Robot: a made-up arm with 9 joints. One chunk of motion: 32 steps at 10 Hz.
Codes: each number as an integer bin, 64 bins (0 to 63) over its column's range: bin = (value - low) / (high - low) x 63, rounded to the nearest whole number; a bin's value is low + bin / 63 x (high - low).
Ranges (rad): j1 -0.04..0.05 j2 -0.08..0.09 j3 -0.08..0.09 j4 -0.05..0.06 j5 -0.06..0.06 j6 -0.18..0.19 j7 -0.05..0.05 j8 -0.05..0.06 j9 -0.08..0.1
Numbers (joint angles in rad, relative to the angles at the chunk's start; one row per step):
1: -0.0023 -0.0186 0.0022 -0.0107 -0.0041 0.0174 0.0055 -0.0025 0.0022
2: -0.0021 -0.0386 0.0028 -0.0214 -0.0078 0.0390 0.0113 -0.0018 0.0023
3: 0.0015 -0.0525 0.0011 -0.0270 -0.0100 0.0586 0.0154 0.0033 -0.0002
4: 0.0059 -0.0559 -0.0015 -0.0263 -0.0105 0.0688 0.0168 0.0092 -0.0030
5: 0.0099 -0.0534 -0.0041 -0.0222 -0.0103 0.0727 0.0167 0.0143 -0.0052
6: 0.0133 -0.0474 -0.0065 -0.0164 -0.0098 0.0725 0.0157 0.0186 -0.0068
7: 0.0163 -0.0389 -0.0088 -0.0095 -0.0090 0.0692 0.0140 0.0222 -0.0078
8: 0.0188 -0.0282 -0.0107 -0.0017 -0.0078 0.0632 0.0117 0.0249 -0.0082
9: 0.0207 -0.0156 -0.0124 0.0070 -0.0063 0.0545 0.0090 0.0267 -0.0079
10: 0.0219 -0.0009 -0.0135 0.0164 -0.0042 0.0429 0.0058 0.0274 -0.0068
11: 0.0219 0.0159 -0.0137 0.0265 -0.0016 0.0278 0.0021 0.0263 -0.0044
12: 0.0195 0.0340 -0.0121 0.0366 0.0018 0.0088 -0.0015 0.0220 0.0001
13: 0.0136 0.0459 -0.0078 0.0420 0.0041 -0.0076 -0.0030 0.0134 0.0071
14: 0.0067 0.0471 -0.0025 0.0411 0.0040 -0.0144 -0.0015 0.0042 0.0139
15: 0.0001 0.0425 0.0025 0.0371 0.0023 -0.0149 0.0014 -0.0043 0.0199
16: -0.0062 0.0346 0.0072 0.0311 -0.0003 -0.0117 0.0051 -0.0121 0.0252
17: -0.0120 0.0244 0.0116 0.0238 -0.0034 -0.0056 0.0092 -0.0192 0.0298
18: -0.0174 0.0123 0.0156 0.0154 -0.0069 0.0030 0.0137 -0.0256 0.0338
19: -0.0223 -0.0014 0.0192 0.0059 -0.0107 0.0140 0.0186 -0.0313 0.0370
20: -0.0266 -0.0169 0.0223 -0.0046 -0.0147 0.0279 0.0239 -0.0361 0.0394
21: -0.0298 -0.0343 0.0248 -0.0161 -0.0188 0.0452 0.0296 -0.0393 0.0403
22: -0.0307 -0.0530 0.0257 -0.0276 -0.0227 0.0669 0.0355 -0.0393 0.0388
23: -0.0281 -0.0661 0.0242 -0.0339 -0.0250 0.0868 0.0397 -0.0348 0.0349
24: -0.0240 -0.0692 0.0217 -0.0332 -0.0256 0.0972 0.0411 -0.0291 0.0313
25: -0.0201 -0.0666 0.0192 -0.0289 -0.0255 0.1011 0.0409 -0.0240 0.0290
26: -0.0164 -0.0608 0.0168 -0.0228 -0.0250 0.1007 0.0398 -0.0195 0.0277
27: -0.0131 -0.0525 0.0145 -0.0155 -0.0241 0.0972 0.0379 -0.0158 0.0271
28: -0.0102 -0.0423 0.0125 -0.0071 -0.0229 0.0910 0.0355 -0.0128 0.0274
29: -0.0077 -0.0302 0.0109 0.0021 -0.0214 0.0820 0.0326 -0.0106 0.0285
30: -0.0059 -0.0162 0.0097 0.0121 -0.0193 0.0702 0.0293 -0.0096 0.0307
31: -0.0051 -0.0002 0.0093 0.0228 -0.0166 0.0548 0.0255 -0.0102 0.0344
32: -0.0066 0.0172 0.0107 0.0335 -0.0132 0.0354 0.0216 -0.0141 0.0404
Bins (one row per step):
1: 26 23 30 23 29 34 35 27 29
2: 27 15 31 16 27 37 39 28 29
3: 29 10 30 13 26 41 41 31 28
4: 32 9 29 14 26 42 42 34 27
5: 35 10 28 16 26 43 42 37 26
6: 37 12 27 19 26 43 41 39 26
7: 39 15 26 23 27 42 40 41 25
8: 41 19 26 28 27 41 39 43 25
9: 42 24 25 33 28 40 37 44 25
10: 43 29 25 38 29 38 35 44 26
11: 43 36 25 44 31 35 33 44 26
12: 42 42 25 50 32 32 31 41 28
13: 38 47 27 53 34 29 30 36 30
14: 33 47 29 52 34 28 31 31 33
15: 28 45 31 50 33 28 32 26 35
16: 24 42 32 46 31 29 35 22 37
17: 20 39 34 42 30 30 37 18 38
18: 16 34 35 37 28 31 40 14 40
19: 12 29 37 32 26 33 43 11 41
20: 9 23 38 26 24 35 47 8 42
21: 7 17 39 19 22 38 50 6 42
22: 7 10 39 13 20 42 54 6 42
23: 8 5 39 9 18 45 57 9 40
24: 11 4 38 10 18 47 57 12 39
25: 14 5 37 12 18 48 57 15 38
26: 17 7 36 16 18 48 57 17 38
27: 19 10 35 20 19 47 55 20 37
28: 21 14 34 25 19 46 54 21 38
29: 23 18 34 30 20 45 52 23 38
30: 24 24 33 36 21 43 50 23 39
31: 24 30 33 42 23 40 48 23 40
32: 23 36 34 48 25 37 45 21 42

